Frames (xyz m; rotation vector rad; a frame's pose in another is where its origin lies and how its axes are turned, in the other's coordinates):
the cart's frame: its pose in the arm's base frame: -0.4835 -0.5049 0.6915 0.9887 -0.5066 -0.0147
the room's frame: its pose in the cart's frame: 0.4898 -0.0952 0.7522 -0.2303 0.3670 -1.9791
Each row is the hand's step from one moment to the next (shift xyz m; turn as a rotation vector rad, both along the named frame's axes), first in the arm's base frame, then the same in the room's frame.
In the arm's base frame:
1: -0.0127 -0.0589 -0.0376 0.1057 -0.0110 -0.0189
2: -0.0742 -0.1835 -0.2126 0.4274 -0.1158 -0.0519
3: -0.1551 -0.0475 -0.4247 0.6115 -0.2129 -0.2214
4: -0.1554 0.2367 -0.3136 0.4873 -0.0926 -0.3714
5: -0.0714 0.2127 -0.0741 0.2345 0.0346 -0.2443
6: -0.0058 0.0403 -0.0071 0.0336 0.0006 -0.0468
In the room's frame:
1: 0.0598 0.0006 0.0383 0.0027 0.1078 -0.0054
2: 0.2782 -0.0196 0.0813 0.0178 0.4423 0.0529
3: 0.4276 -0.0898 -0.1255 0.1765 0.6588 0.0562
4: 0.2129 -0.1438 -0.3354 0.2843 0.5400 -0.1071
5: -0.0071 -0.0896 -0.2185 0.1636 0.2576 -0.1508
6: -0.0089 -0.0103 -0.0390 0.0358 0.0391 -0.0226

